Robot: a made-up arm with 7 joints. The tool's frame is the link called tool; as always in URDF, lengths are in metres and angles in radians. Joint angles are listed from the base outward.
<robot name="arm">
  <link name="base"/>
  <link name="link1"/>
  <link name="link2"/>
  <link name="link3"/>
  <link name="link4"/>
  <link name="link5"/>
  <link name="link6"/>
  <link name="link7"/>
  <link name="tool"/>
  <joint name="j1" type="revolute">
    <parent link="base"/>
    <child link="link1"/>
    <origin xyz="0 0 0.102" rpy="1.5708 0 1.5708"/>
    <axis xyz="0 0 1"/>
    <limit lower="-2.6" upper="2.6"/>
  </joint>
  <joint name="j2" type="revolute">
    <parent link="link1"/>
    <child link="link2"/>
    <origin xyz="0.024 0.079 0.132" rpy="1.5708 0 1.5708"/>
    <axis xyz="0 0 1"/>
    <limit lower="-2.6" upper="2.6"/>
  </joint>
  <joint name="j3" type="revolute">
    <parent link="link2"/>
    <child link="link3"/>
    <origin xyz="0.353 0.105 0.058" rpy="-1.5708 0 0"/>
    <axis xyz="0 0 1"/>
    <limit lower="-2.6" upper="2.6"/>
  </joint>
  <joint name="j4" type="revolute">
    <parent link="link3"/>
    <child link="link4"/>
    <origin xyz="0.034 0.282 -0.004" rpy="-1.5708 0 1.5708"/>
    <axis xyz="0 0 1"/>
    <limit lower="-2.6" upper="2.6"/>
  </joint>
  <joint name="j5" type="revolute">
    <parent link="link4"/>
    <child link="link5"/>
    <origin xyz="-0.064 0.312 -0.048" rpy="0 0 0"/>
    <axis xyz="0 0 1"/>
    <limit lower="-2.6" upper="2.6"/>
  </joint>
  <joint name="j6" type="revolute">
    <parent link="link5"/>
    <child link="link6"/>
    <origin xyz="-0.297 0.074 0.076" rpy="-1.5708 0 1.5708"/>
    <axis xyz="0 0 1"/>
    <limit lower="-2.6" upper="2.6"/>
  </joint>
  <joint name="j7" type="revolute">
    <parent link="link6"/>
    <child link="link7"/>
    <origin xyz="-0.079 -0.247 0.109" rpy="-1.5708 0 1.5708"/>
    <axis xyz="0 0 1"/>
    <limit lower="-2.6" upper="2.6"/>
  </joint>
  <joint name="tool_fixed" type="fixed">
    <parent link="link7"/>
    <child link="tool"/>
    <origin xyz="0.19 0.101 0.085" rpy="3.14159 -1.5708 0"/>
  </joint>
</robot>
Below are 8 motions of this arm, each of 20 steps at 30 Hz.
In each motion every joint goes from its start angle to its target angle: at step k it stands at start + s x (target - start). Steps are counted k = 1, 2, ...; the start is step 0. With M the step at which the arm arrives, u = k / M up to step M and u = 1 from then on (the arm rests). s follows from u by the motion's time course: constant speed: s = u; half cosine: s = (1 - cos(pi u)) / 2; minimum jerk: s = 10 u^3 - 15 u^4 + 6 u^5.
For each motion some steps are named. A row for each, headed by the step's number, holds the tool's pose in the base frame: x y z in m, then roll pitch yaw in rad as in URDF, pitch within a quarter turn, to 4 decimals.
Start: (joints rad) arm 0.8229 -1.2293 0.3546 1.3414 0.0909 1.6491 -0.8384
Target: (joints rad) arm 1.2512 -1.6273 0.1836 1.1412 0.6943 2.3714 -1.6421
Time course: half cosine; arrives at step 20
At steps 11, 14, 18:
11: -0.1153 -0.5054 0.7388 1.3351 -0.6185 0.4558
14: -0.2012 -0.5811 0.6622 1.3254 -0.8182 0.3186
18: -0.2838 -0.6279 0.5780 1.3773 -0.9715 0.1192

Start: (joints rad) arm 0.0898 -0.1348 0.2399 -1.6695 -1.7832 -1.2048 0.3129
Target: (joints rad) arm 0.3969 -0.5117 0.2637 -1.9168 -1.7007 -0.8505 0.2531
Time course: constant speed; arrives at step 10
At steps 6, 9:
6: 0.1772 -0.8474 0.2119 -0.0701 -0.4070 -2.5006
9: 0.1874 -0.8503 0.1328 -0.0636 -0.1516 -2.5363

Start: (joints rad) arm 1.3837 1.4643 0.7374 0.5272 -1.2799 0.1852 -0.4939
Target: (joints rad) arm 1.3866 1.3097 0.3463 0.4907 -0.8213 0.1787 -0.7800
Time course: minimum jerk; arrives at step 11
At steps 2, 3, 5, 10, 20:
2: 0.5907 -0.4136 0.5219 1.7455 -0.4970 1.1282
3: 0.5848 -0.4082 0.5340 1.6796 -0.4800 1.1628
5: 0.5594 -0.3844 0.5739 1.4622 -0.4050 1.2640
10: 0.4874 -0.3096 0.6374 1.0630 -0.1911 1.3822
20: 0.4865 -0.3086 0.6379 1.0587 -0.1883 1.3829

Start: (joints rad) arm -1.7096 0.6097 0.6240 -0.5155 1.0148 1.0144 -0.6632
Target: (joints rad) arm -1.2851 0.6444 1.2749 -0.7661 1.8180 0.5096 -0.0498
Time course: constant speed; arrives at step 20
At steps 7, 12, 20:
7: 0.2951 0.1862 -0.0103 -1.0048 0.2912 -1.6271
12: 0.2845 0.1216 0.0294 -0.6818 0.3778 -1.6471
20: 0.2323 0.0296 0.0076 -0.2585 0.5286 -1.7748

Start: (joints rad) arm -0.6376 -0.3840 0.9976 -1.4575 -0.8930 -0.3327 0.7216
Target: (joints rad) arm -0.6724 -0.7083 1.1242 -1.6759 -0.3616 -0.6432 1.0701
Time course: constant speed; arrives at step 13
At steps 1, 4, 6, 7, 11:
1: 0.0050 -0.2657 0.0201 0.2665 -0.3207 2.7964
4: 0.0276 -0.2358 0.0121 0.2915 -0.3721 2.8390
6: 0.0414 -0.2147 0.0093 0.3064 -0.4063 2.8728
7: 0.0477 -0.2039 0.0087 0.3132 -0.4232 2.8913
11: 0.0692 -0.1591 0.0115 0.3366 -0.4897 2.9768

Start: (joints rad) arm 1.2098 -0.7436 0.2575 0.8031 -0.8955 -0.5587 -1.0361
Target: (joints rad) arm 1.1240 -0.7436 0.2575 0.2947 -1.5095 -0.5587 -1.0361
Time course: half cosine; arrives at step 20
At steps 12, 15, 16, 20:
12: -0.5317 0.0550 0.5157 1.2945 -0.9043 -1.6226
15: -0.5905 0.1012 0.3832 1.6420 -1.0348 -1.8967
16: -0.6024 0.1094 0.3470 1.7525 -1.0582 -1.9884
20: -0.6211 0.1205 0.2772 1.9804 -1.0870 -2.1808

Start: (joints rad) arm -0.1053 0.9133 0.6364 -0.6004 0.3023 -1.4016 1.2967
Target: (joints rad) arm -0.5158 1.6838 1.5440 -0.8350 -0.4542 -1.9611 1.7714
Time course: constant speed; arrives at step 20
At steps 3, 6, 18, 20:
3: 0.4182 -0.0572 0.4280 2.0591 -0.4359 -0.7342
6: 0.4260 -0.0496 0.4356 2.2327 -0.4394 -0.9025
18: 0.3633 -0.0293 0.5258 3.0020 -0.5940 -1.7987
20: 0.3352 -0.0081 0.5476 -3.1076 -0.6256 -1.9853

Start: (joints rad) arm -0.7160 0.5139 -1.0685 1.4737 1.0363 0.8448 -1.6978
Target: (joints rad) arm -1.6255 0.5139 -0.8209 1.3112 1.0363 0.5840 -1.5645
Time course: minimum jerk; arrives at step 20
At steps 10, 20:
10: 0.8674 0.1308 0.5066 -0.1218 -1.0565 -3.0447
20: 0.8218 0.2617 0.4080 0.7010 -0.9096 2.4679

